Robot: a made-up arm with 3 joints. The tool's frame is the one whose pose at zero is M. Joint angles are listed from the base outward.
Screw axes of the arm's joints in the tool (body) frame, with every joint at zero. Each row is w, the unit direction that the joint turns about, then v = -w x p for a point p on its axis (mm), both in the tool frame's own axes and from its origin. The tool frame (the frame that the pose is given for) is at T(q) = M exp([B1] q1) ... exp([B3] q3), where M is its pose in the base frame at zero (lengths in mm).
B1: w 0 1 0 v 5 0 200.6
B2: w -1 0 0 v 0 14 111.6
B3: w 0 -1 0 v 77.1 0 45.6
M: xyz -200.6 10.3 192.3 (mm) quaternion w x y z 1 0 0 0
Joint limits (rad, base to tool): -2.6..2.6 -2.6..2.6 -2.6..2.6
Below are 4 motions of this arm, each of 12 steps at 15 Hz.
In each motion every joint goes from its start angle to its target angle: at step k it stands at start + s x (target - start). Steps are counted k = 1, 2, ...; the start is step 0. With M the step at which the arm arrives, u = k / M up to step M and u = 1 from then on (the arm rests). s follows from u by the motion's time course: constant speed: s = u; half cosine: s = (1 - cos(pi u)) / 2; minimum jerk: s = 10 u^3 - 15 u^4 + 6 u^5.
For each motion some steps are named. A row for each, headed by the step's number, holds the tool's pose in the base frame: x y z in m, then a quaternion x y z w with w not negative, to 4 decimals.
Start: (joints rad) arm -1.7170 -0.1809 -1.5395
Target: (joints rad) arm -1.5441 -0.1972 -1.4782
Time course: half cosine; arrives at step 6
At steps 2, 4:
2: 0.0214 0.0045 -0.1333 -0.0026 -0.0744 0.0923 0.9929
4: -0.0032 0.0048 -0.1323 0.0029 -0.0467 0.0964 0.9942

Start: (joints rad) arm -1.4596 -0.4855 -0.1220
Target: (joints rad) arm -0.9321 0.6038 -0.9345
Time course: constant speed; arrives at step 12
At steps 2, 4, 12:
2: -0.0069 0.0139 -0.0375 0.1039 -0.5227 0.1101 0.8390
4: -0.0467 0.0108 -0.0425 0.0409 -0.4301 0.0455 0.9007
12: -0.2169 0.0349 -0.0018 -0.1770 0.0011 -0.2389 0.9548

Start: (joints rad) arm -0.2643 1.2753 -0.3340
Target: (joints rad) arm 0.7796 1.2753 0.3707
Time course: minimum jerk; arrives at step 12
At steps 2, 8, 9, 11, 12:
2: -0.2427 0.0930 0.2327 -0.5740 0.0328 -0.1577 0.8028
8: -0.1004 0.1143 0.3747 -0.5502 0.1350 0.2272 0.7921
9: -0.0745 0.1188 0.3828 -0.5268 0.1493 0.2774 0.7895
11: -0.0502 0.1234 0.3876 -0.5010 0.1625 0.3216 0.7869
12: -0.0490 0.1236 0.3878 -0.4995 0.1631 0.3238 0.7868

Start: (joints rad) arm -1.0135 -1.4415 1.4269
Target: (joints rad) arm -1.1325 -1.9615 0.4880
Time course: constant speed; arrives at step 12
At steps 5, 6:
5: 0.0358 0.0410 -0.0119 0.7372 -0.5858 0.0101 0.3365
6: 0.0398 0.0532 -0.0129 0.7505 -0.5602 0.0434 0.3478

